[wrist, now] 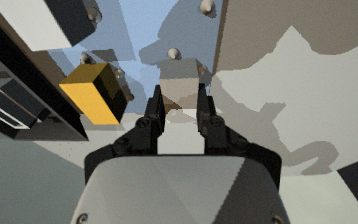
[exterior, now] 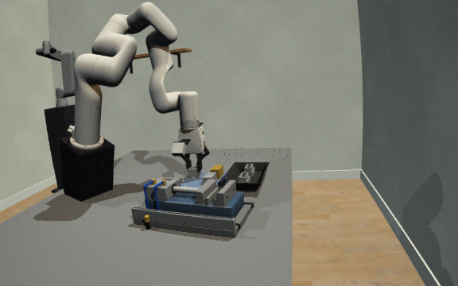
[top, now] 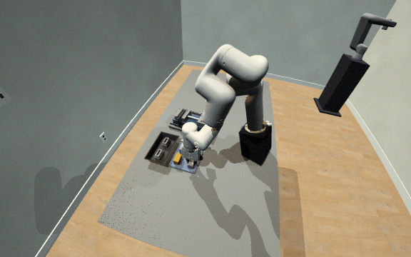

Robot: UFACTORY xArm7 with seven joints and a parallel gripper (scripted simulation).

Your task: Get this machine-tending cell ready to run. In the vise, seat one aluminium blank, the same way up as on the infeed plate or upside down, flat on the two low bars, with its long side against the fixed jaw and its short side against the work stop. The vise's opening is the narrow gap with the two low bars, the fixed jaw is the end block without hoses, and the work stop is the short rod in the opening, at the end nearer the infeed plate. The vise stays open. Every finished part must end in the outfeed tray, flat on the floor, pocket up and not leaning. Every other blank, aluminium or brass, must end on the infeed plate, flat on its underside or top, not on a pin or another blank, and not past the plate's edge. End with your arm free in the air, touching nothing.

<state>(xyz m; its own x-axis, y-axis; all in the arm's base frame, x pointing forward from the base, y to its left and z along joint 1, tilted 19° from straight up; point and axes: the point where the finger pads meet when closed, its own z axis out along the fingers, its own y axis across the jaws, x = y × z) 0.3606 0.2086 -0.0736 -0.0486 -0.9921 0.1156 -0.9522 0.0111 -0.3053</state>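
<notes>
Right now my hand is 9 cm short of the brass blank and 2 cm above it. Also, from my hand: vise: 33 cm to the right, 10 cm ahead, 1 cm below; then white screw rod: 33 cm to the right, 8 cm ahead, 3 cm above.
</notes>
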